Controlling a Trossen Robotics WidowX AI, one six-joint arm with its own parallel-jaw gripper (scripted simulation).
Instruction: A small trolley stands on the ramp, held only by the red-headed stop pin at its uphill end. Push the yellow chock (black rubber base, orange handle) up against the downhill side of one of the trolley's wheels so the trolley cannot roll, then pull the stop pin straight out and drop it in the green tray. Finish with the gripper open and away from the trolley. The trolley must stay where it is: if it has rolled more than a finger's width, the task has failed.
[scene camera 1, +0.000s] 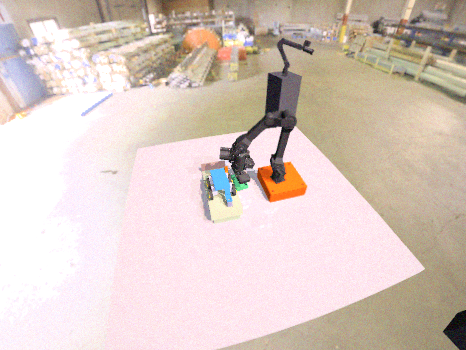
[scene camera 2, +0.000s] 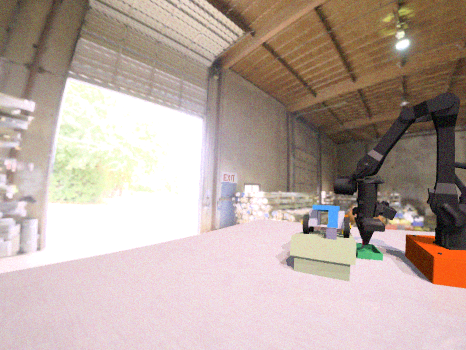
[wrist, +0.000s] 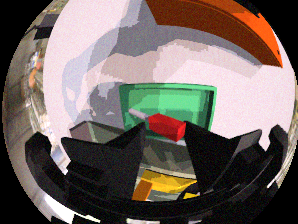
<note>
I see my gripper (scene camera 2: 364, 242), a red-headed stop pin (wrist: 166, 126), a yellow chock (wrist: 150, 180), a green tray (wrist: 185, 104) and a pale green ramp (scene camera 2: 315, 245).
My gripper shows as well in the wrist view (wrist: 164, 125). The pale green ramp shows as well in scene camera 1 (scene camera 1: 218, 207) and in the wrist view (wrist: 172, 159).
</note>
